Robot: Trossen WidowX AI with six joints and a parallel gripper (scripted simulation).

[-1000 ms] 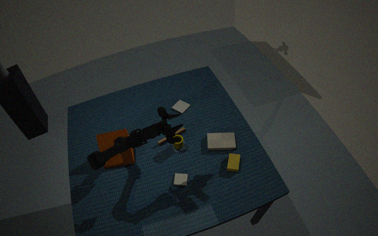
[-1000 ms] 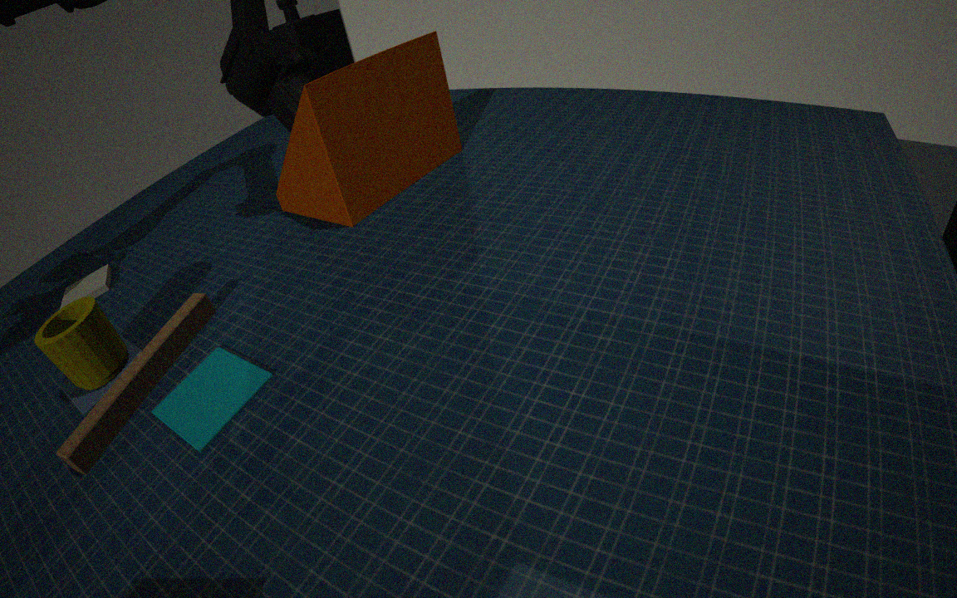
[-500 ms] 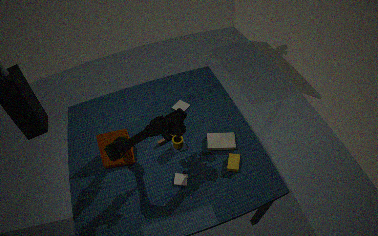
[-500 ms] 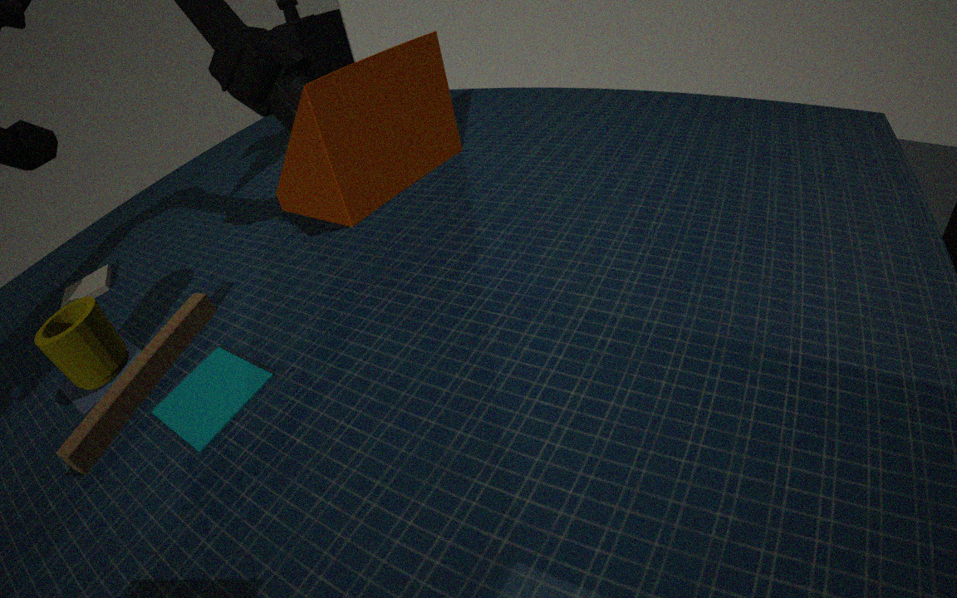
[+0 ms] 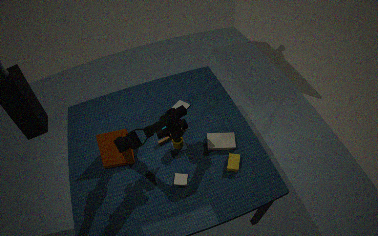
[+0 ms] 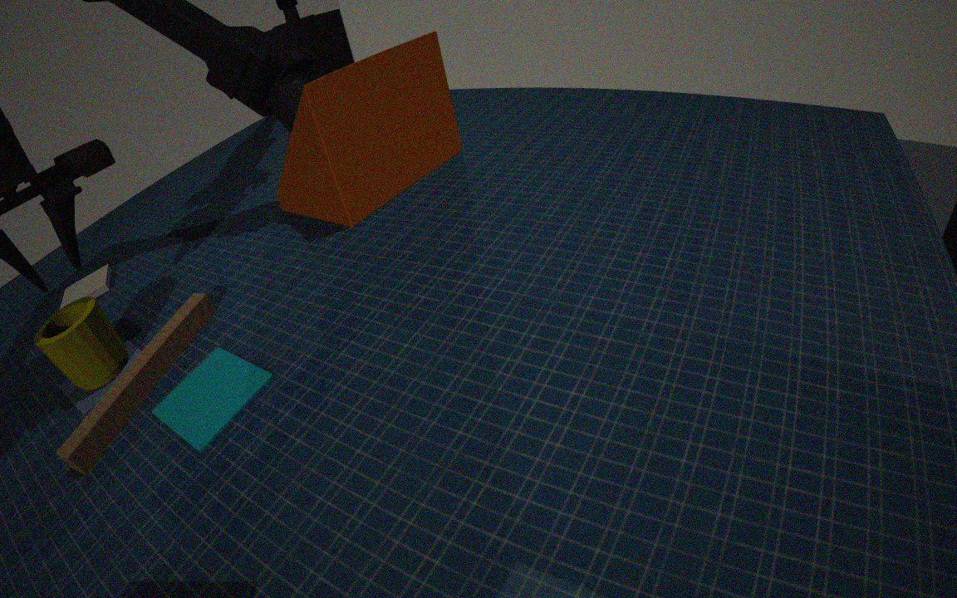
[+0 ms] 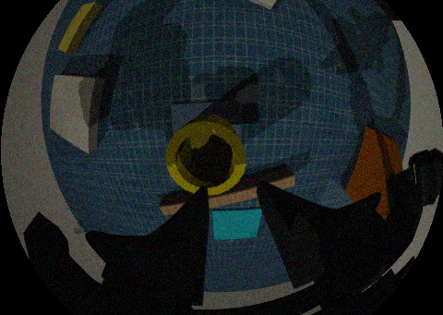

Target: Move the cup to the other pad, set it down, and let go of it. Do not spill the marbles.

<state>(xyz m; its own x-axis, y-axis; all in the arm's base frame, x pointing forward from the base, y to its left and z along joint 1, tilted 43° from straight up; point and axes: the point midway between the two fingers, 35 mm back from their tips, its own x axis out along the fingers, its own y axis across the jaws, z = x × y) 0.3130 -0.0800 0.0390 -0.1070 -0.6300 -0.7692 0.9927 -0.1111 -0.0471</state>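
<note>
Now: gripper tip 70 mm above the yellow cup, 20 mm short of it and 10 mm to the left of it. Round my gripper tip: wooden bar (100 mm below, 80 mm to the left, 10 mm ahead); then cyan pad (160 mm to the left, 110 mm below, 10 mm behind).
</note>
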